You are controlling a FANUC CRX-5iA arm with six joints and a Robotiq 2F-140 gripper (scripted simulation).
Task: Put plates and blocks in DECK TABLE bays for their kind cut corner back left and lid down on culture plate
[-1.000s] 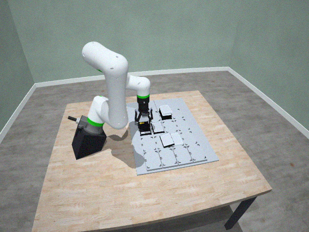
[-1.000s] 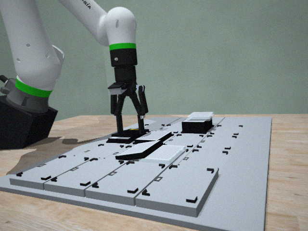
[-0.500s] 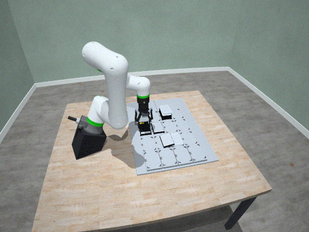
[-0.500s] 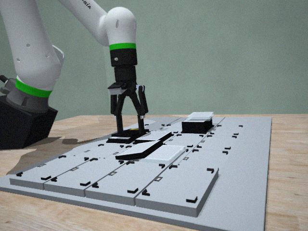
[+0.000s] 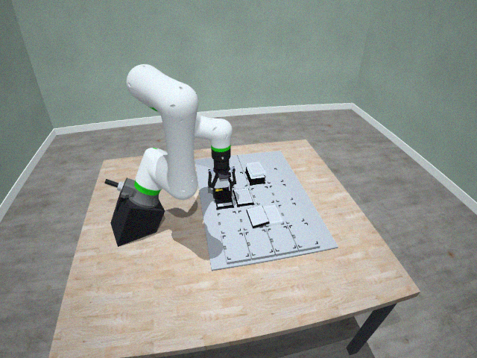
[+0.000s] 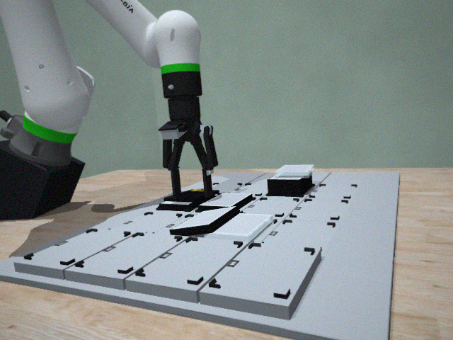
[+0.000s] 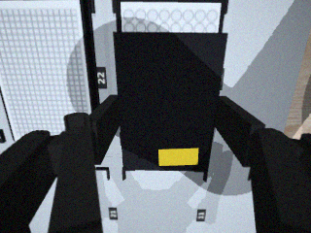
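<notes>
My gripper is now 2 cm above the black culture plate lid. Round my hand: flat white plate 24 cm ahead, 16 cm to the right, 3 cm below; black deep-well block 19 cm ahead, 17 cm to the left, 2 cm below.
</notes>
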